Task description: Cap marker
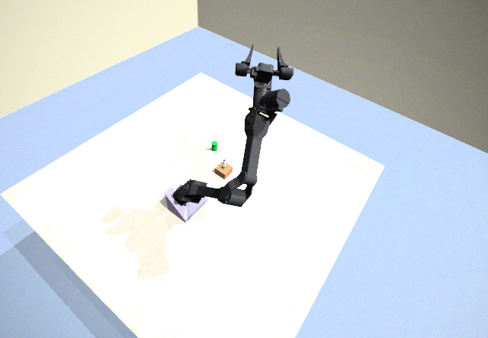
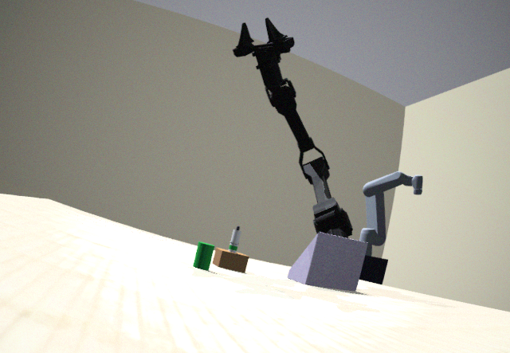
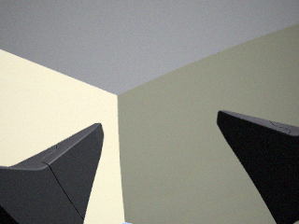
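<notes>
Now: the green cap 64 cm below my gripper tip, 22 cm to the left of it and 4 cm ahead of it. Round my gripper tip: brown holder block: 65 cm below, 10 cm to the left, 6 cm behind.
</notes>
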